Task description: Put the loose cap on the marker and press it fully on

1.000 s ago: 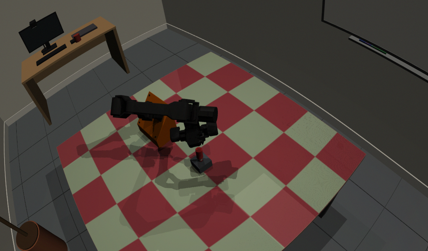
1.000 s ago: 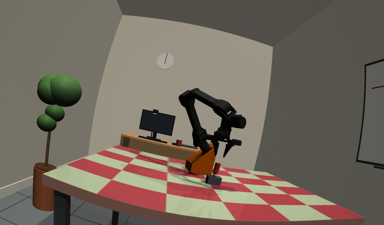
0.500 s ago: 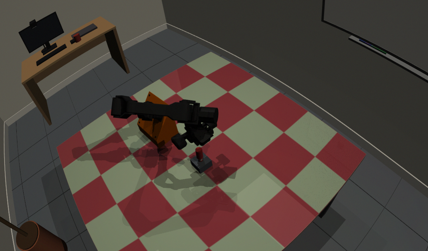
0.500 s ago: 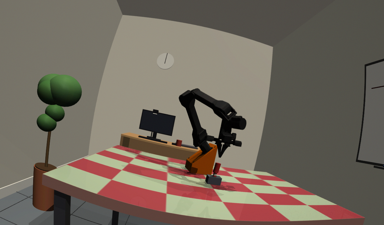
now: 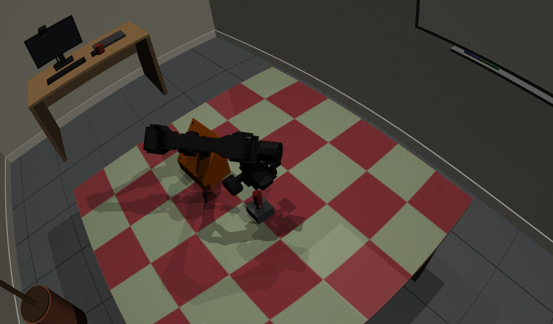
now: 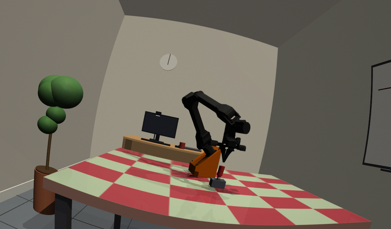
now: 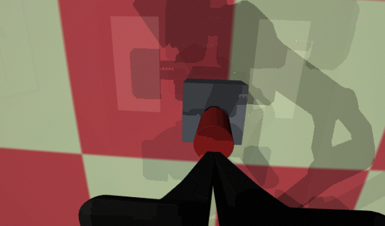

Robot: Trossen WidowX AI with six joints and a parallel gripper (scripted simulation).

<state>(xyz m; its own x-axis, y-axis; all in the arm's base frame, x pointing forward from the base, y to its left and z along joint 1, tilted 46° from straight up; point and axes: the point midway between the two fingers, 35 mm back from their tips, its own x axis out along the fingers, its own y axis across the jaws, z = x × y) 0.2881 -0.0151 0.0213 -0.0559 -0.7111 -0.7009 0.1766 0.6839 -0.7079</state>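
The cap is 5 cm below my gripper tip. From my gripper tip the other things lie so: holder block: 11 cm below.
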